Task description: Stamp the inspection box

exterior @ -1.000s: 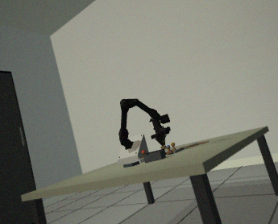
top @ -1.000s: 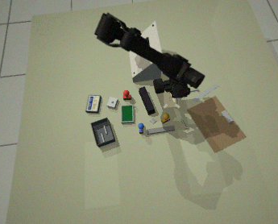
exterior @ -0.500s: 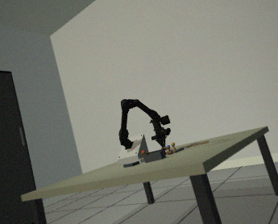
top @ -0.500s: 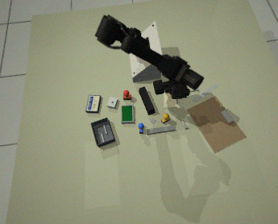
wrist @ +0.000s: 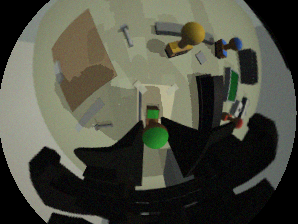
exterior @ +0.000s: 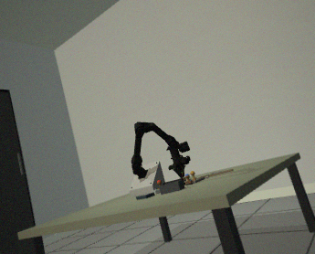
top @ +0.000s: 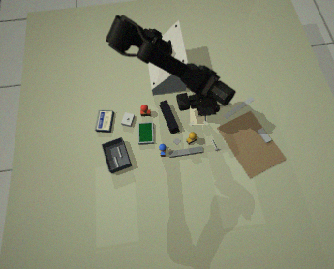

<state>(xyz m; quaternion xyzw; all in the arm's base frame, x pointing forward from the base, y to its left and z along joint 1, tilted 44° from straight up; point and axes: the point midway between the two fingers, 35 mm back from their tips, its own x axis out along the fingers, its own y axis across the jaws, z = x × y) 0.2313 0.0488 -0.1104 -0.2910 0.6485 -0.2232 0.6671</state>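
Now: gripper tip 1 cm to the left of the cream card and 4 cm above it. Also, from my gripper tip: green-knobbed stamp 1 cm below; then yellow stamp 12 cm ahead, 5 cm to the right, 2 cm below; then black bar 1 cm ahead, 13 cm to the right, 2 cm below.
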